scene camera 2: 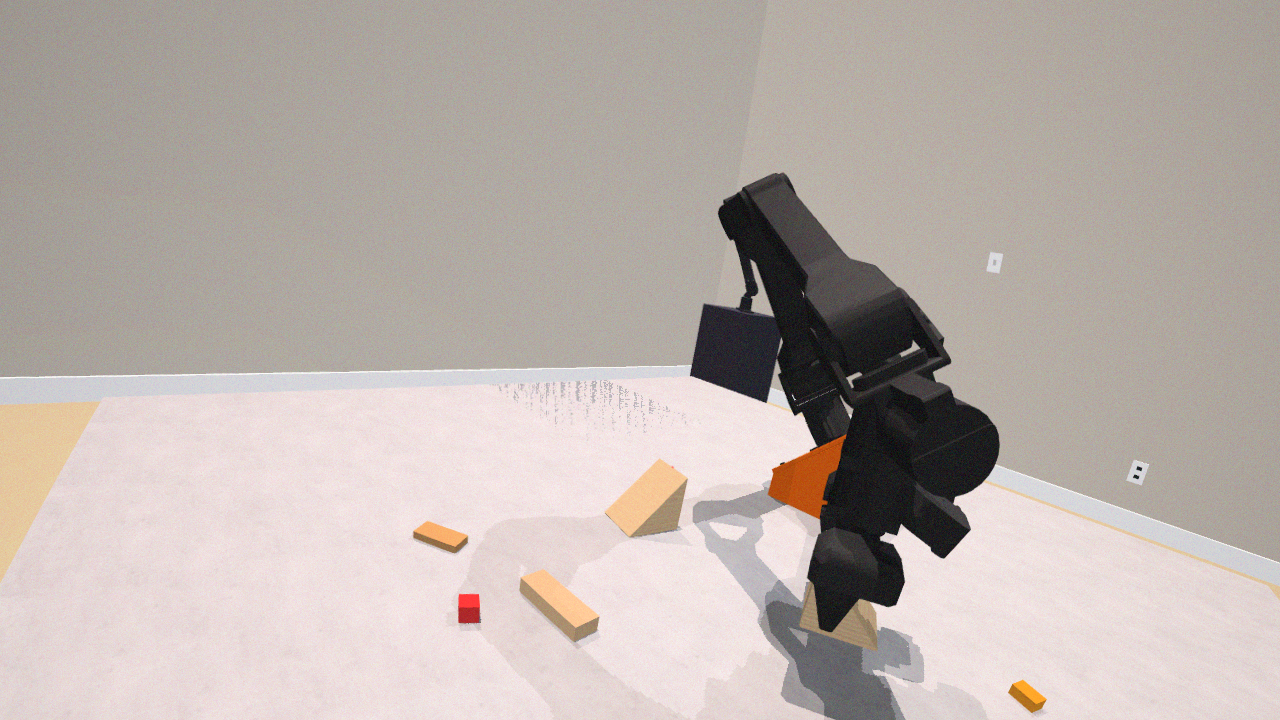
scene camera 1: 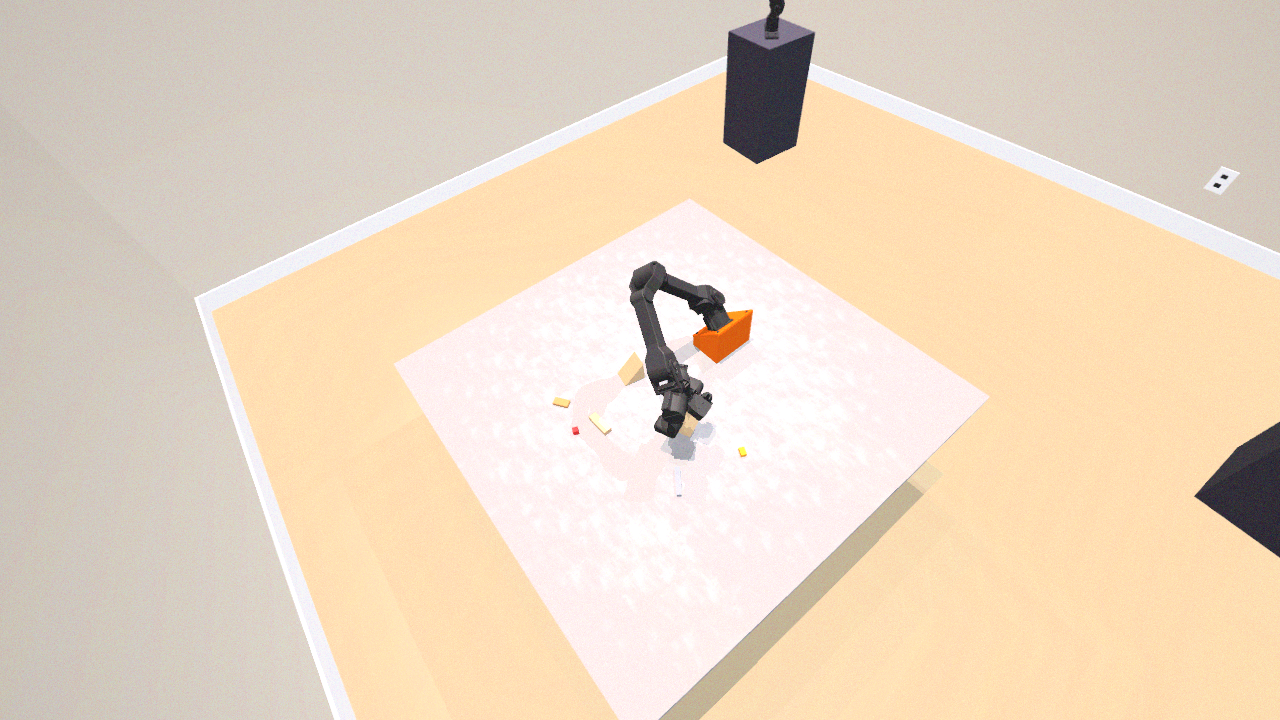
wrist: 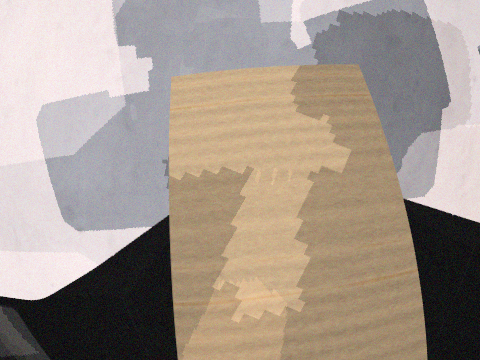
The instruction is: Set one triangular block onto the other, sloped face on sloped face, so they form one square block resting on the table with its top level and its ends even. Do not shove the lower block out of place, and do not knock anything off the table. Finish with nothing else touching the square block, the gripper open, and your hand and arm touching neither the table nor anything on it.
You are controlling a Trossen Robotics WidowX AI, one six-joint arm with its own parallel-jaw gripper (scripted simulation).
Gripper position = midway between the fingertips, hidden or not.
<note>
My gripper [scene camera 2: 827,609] holds a tan triangular block [scene camera 2: 858,627]. I also see a tan triangular block [scene camera 2: 653,503] and a long tan block [scene camera 2: 576,620].
My gripper shows as well in scene camera 1 [scene camera 1: 679,422] and in the wrist view [wrist: 278,213]. The wrist view does not show the long tan block: it is out of frame.
</note>
